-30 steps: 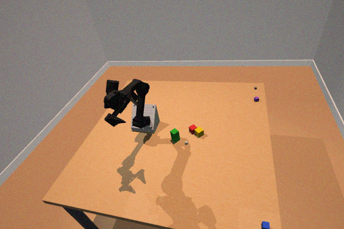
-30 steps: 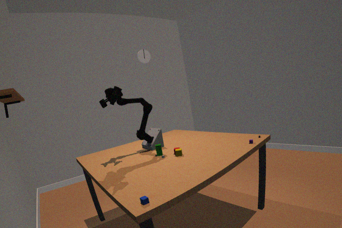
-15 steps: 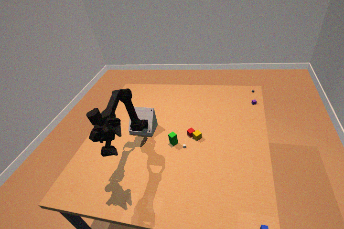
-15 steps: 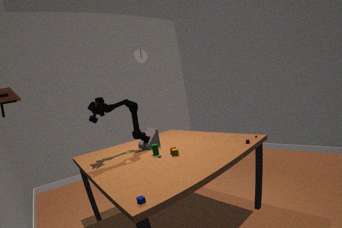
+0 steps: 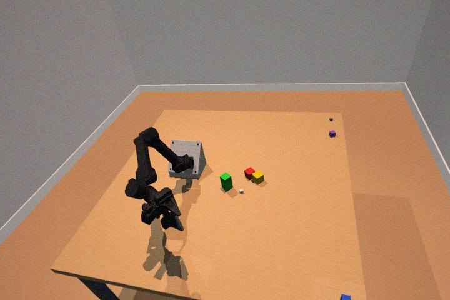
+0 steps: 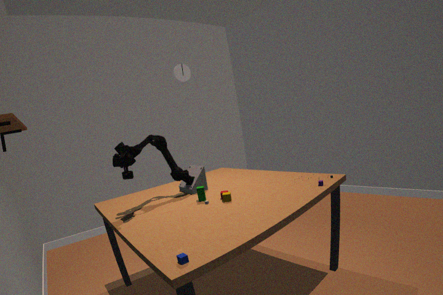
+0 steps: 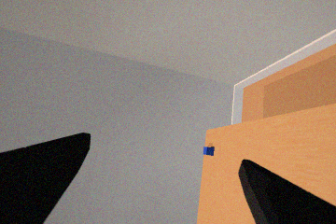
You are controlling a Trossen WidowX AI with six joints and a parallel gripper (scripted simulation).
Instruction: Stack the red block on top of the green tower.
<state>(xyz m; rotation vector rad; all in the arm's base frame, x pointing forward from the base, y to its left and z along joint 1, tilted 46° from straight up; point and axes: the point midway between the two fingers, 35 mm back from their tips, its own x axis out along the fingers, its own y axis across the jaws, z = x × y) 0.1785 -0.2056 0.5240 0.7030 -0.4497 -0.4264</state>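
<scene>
My gripper tip is 16 cm short of the red block, 53 cm to the right of it and 29 cm above it. Round my gripper tip: tiny white cube (12 cm ahead, 41 cm to the left, 30 cm below); then yellow block (20 cm ahead, 50 cm to the left, 29 cm below); then blue block (56 cm ahead, 7 cm to the right, 29 cm below).
</scene>
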